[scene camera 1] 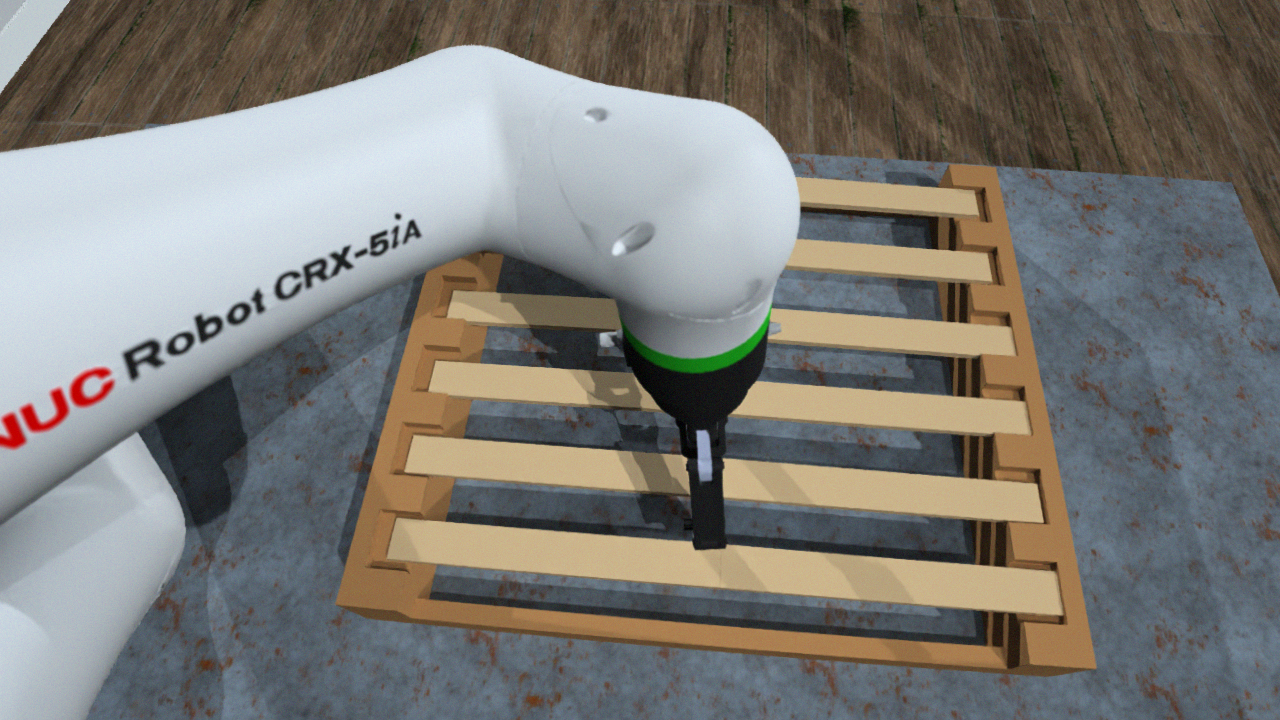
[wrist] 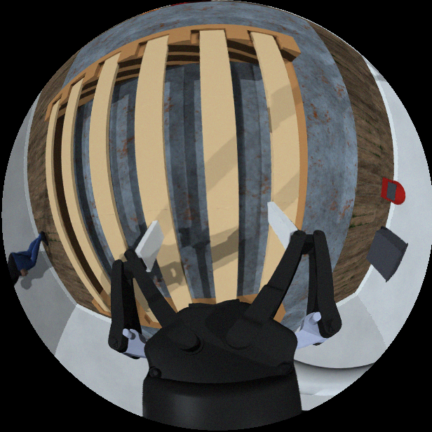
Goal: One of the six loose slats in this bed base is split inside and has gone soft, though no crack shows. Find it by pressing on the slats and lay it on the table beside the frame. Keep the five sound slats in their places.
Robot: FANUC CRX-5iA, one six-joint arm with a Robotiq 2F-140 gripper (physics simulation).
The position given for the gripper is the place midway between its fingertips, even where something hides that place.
In view: the gripper (scene camera 1: 703, 462), a slat (scene camera 1: 743, 480), a slat (scene camera 1: 654, 561), a slat (scene camera 1: 821, 193), a slat (scene camera 1: 838, 406), a slat (scene camera 1: 833, 330) and a slat (scene camera 1: 808, 255).
The gripper also shows in the wrist view (wrist: 212, 220).
